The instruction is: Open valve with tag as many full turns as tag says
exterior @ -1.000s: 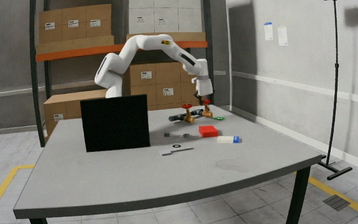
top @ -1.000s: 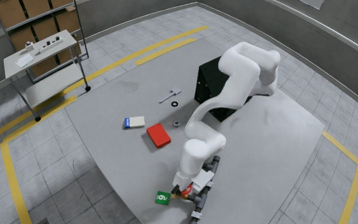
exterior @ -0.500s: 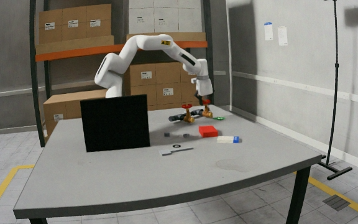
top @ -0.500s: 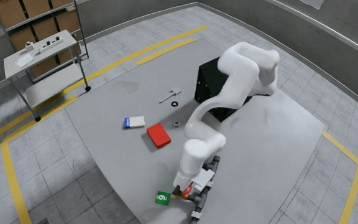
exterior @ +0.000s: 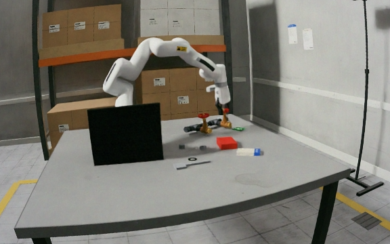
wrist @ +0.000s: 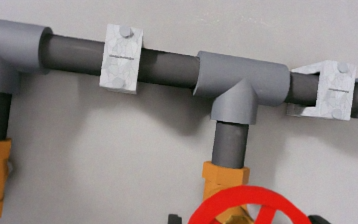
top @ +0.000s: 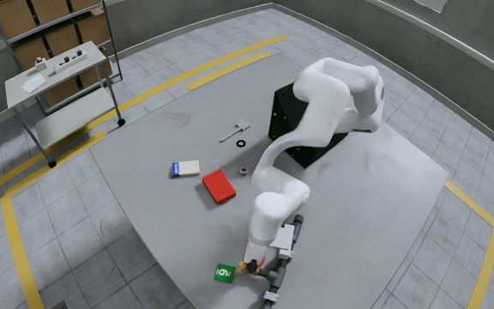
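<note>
Right now the green tag is 70 mm ahead of my hand, 30 mm to the right of it and 110 mm below it. The rest, counted from my hand: grey nut (230 mm behind, 320 mm to the right, 110 mm below); white-and-blue box (50 mm behind, 470 mm to the right, 110 mm below); red block (110 mm behind, 320 mm to the right, 100 mm below).
</note>
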